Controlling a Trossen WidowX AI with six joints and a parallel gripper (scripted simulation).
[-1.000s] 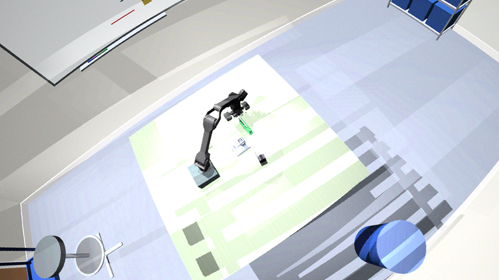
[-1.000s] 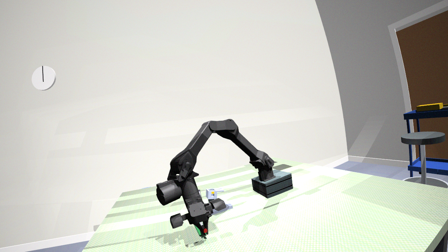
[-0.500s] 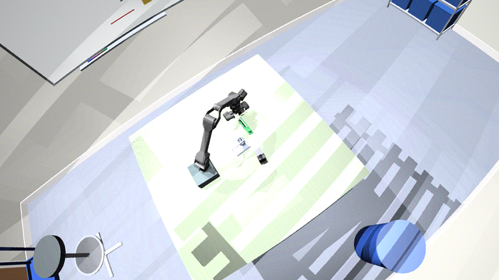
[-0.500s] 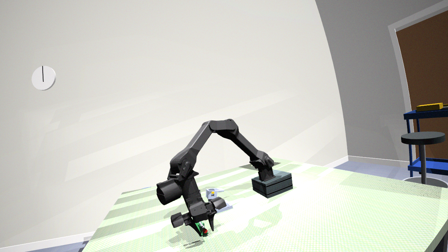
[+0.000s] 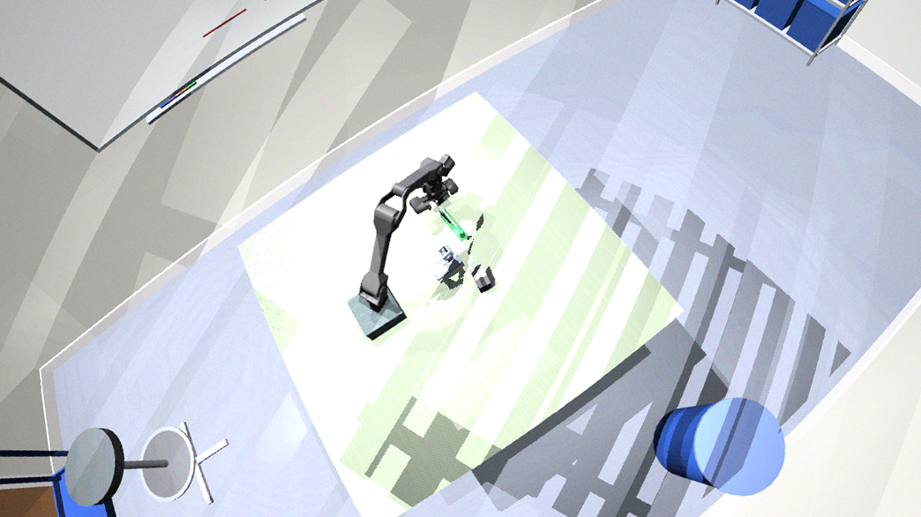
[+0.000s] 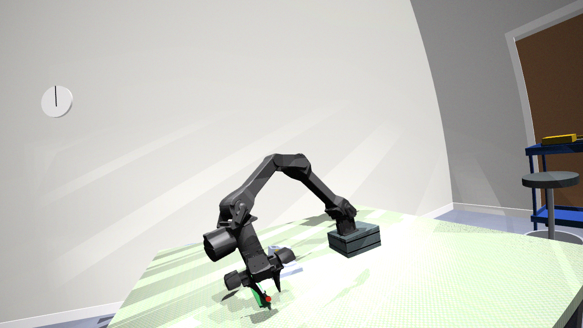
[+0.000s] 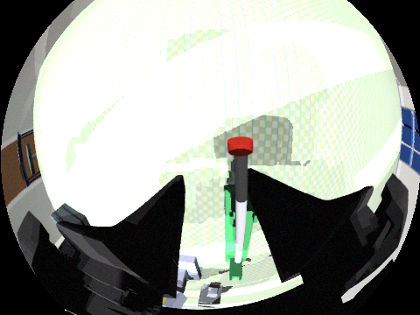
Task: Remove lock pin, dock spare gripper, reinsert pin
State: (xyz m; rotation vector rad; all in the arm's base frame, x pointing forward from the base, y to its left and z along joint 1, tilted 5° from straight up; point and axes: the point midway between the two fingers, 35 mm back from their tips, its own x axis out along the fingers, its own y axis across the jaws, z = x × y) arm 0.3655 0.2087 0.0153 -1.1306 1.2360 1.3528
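The green rest is 2 cm ahead of my gripper tip, 10 cm to the right of it and 2 cm below it. The rest, counted from my gripper tip: spare gripper 2 cm behind, 33 cm to the right, 1 cm below; grey mount 8 cm behind, 20 cm to the right, 1 cm above.
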